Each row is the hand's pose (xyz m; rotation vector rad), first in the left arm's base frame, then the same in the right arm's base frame.
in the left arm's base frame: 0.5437 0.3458 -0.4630 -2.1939 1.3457 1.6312
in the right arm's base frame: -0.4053 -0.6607 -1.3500 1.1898 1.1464 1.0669
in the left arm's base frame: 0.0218 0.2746 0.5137 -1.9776 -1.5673 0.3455
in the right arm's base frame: -0.5803 -1.3466 -0.4954 -0.9886 1.4183 -0.3865
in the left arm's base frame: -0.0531 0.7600 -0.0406 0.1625 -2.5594 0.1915
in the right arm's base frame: -0.0078 -1.2912 -0.9619 -1.6795 -0.2164 -1.4929
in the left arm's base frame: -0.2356 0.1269 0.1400 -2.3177 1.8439 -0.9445
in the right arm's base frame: -0.2718 -0.9936 -0.4065 -0.8513 -2.2786 -1.2320
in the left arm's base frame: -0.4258 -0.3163 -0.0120 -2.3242 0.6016 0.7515
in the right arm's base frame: -0.2665 -0.5899 -0.1020 0.7336 1.8839 0.4411
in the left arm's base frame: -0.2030 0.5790 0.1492 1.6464 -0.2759 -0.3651
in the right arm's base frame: -0.0863 -1.3117 -0.6710 -0.4342 0.8772 2.3905
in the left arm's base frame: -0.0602 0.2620 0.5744 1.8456 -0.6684 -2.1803
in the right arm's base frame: -0.5599 -1.3869 -0.4031 0.7736 0.5457 1.0714
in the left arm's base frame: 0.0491 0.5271 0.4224 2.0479 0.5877 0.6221
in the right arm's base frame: -0.4327 -1.4545 -0.6939 -1.6170 1.7397 1.6588
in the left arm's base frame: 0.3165 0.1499 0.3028 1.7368 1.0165 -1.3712
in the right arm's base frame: -0.7377 -1.0890 -0.7315 -0.7306 0.4284 0.9959
